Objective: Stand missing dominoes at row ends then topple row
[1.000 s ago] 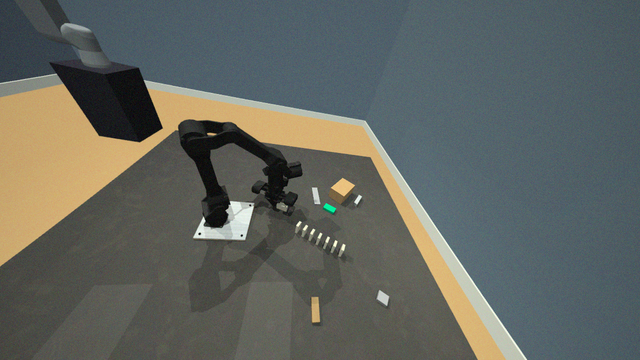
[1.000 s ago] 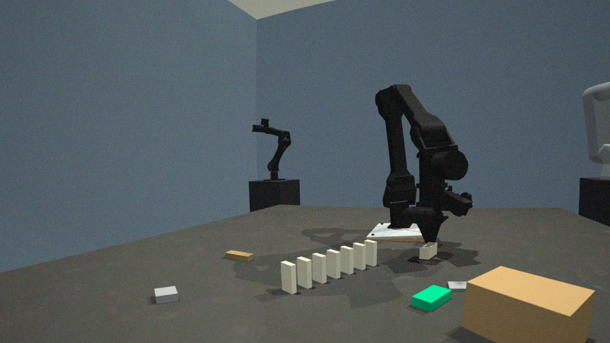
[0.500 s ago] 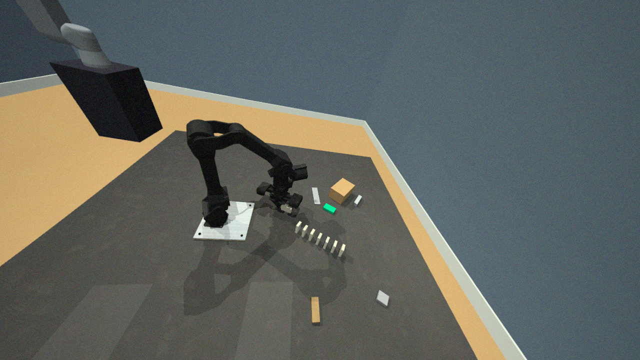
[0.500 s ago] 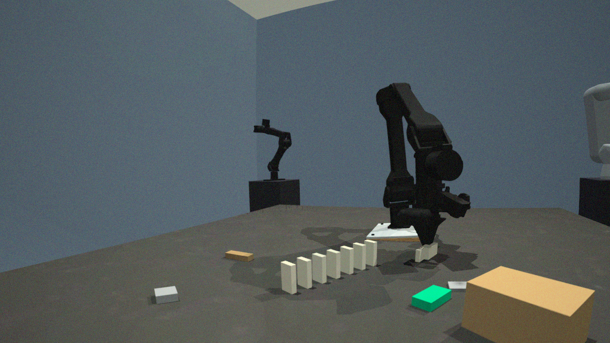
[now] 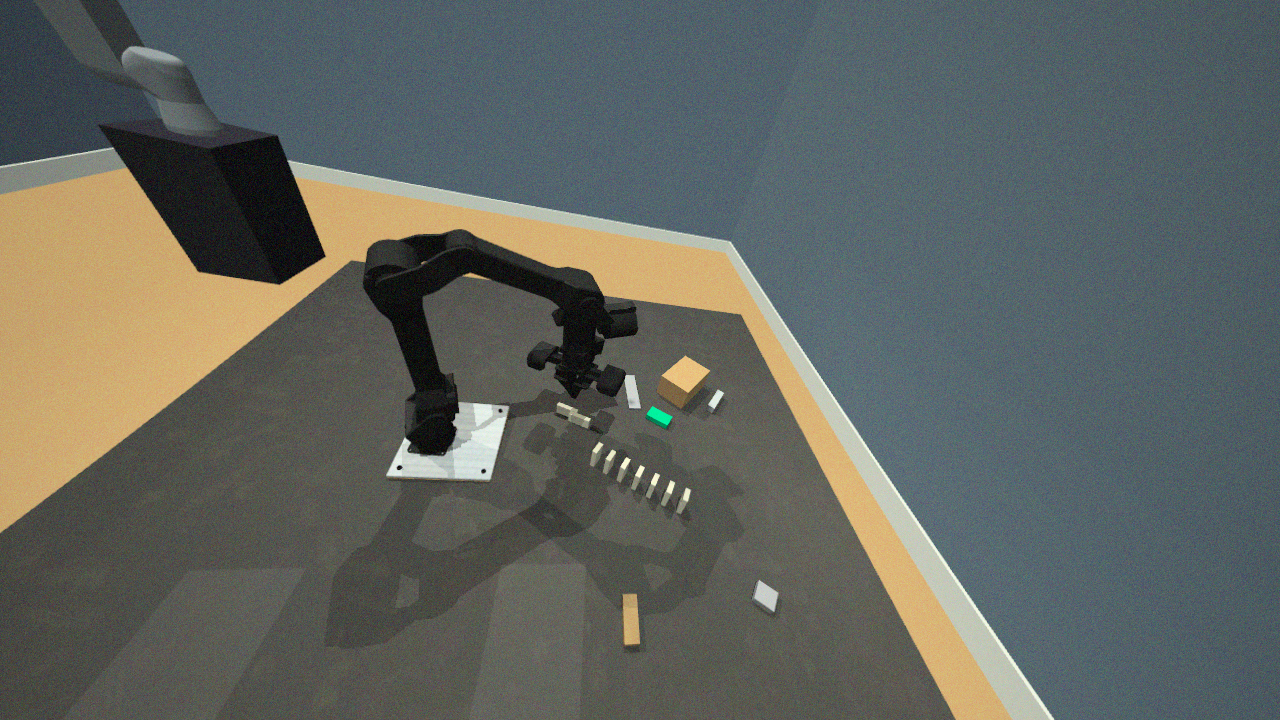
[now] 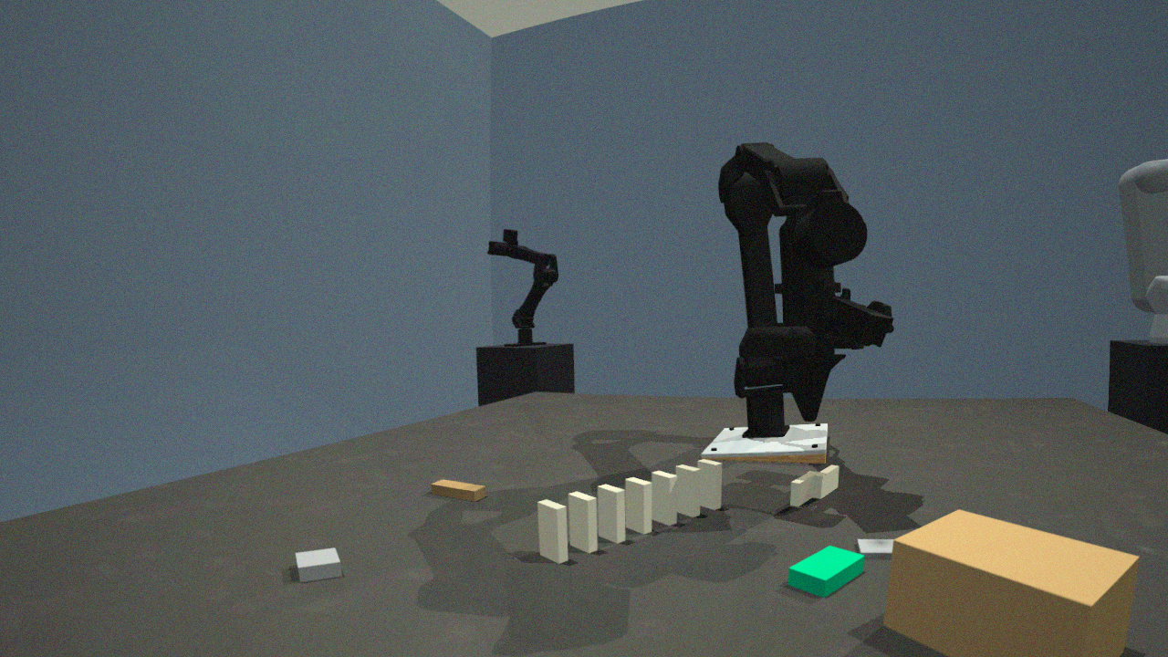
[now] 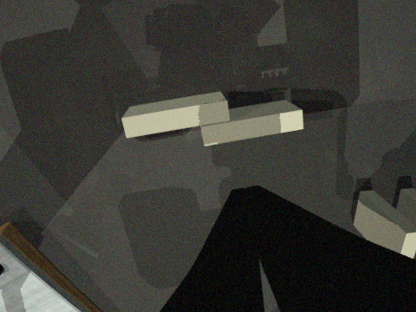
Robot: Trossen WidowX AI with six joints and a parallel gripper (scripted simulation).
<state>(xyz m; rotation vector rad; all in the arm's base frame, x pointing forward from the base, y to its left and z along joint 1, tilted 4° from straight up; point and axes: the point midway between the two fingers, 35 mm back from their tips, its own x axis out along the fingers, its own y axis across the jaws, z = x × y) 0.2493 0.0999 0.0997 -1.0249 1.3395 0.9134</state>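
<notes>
My gripper tip is now 140 mm short of the flat grey strip, 120 mm to the right of it and 80 mm above it. From my gripper tip the other things lie so: green block (200 mm ahead, 80 mm below, 40 mm to the left); then tan box (270 mm ahead, 160 mm to the left, 50 mm below); then tan bar (360 mm to the right, 140 mm ahead, 80 mm below).
</notes>
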